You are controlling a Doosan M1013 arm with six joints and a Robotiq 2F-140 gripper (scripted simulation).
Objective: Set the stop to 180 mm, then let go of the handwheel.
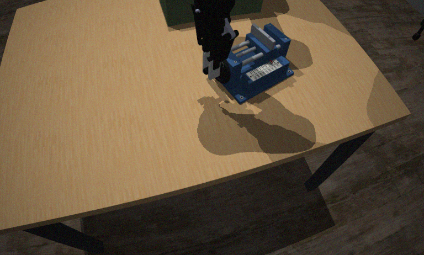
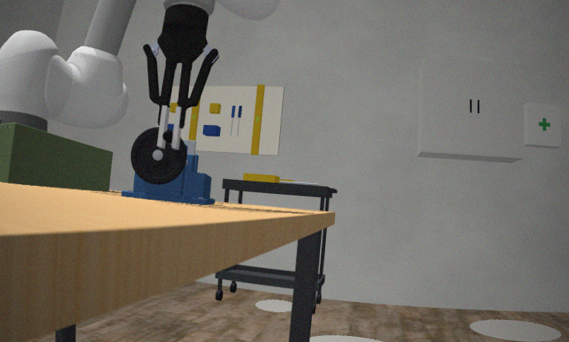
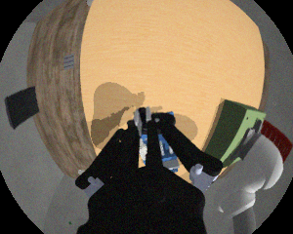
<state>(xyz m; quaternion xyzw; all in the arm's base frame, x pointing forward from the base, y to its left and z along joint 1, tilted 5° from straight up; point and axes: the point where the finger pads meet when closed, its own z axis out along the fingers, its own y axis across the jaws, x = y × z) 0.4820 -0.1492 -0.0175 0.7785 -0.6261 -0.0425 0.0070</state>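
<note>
Now: the handwheel 1 cm behind my hand, 2 cm to the left of it and 2 cm below it. From my hand the other things lie so: stop plate (5 cm behind, 17 cm to the left, 3 cm below).
</note>
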